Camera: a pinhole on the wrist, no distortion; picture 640 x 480 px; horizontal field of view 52.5 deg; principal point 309.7 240.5 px. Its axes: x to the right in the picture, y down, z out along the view. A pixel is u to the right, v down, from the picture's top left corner.
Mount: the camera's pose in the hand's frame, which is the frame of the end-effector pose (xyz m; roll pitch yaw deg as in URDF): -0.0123 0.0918 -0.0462 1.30 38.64 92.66
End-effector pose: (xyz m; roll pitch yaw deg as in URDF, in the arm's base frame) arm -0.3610 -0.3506 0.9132 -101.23 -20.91 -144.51
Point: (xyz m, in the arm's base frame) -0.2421 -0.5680 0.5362
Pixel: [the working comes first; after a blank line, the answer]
In the camera's frame: -0.0517 0.0941 0.4152

229 388
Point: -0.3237 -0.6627 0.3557
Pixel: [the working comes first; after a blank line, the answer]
In the camera's frame: 0.0603 0.0399 0.5961

375 284
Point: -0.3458 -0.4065 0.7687
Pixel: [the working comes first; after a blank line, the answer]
In the camera's frame: -0.0498 0.0216 0.1226

46 355
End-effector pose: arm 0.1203 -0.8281 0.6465 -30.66 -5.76 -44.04
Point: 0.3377 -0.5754 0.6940
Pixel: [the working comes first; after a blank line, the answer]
In the camera's frame: -0.0290 0.0013 0.3075

248 243
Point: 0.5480 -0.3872 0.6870
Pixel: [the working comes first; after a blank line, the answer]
In the camera's frame: 0.0780 -0.0237 0.5675

399 213
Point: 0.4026 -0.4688 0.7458
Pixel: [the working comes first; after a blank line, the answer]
In the camera's frame: -0.0360 0.0229 0.4407

257 274
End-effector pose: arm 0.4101 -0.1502 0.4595 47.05 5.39 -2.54
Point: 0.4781 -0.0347 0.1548
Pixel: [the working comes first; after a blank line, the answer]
In the camera's frame: -0.0305 -0.1003 -0.3335

behind the camera
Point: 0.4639 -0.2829 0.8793
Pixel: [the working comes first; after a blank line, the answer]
In the camera's frame: -0.1687 -0.0288 0.4165

47 196
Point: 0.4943 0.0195 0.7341
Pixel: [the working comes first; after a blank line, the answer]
In the camera's frame: 0.1094 -0.0682 0.2306

618 49
